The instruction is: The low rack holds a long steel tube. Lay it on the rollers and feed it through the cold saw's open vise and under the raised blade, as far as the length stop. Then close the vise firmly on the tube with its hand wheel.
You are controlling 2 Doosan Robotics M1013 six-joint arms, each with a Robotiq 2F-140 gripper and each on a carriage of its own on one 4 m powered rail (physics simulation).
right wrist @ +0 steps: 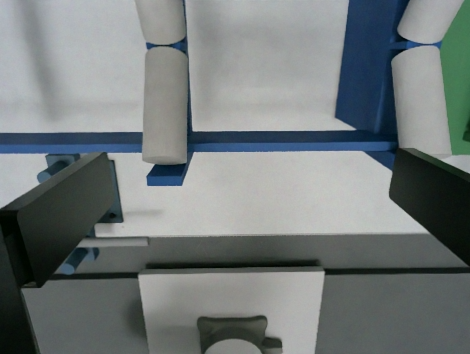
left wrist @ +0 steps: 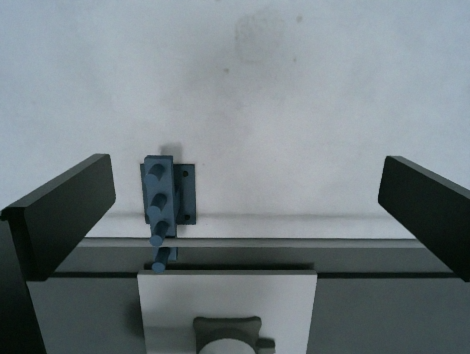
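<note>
The long steel tube (left wrist: pixel 300 243) (right wrist: pixel 120 242) shows as a thin light bar, lying across the blue-grey low rack (left wrist: pixel 187 195) (right wrist: pixel 116 200); its right end shows in the right wrist view. My left gripper (left wrist: pixel 248 177) is open, with the rack's post and pegs seen beyond and between its fingers. My right gripper (right wrist: pixel 251 174) is open, its left finger partly hiding the rack. Pale rollers (right wrist: pixel 165 105) (right wrist: pixel 422 100) stand on a blue frame in the right wrist view. The saw's vise, blade, length stop and hand wheel do not show in either view.
The grey rail (left wrist: pixel 390 310) (right wrist: pixel 400 310) runs along the bottom of both views, with a light carriage plate (left wrist: pixel 170 300) (right wrist: pixel 170 300) on it. The roller frame's blue side beam (right wrist: pixel 280 145) crosses the right wrist view. A green surface (right wrist: pixel 457 90) shows at its right edge.
</note>
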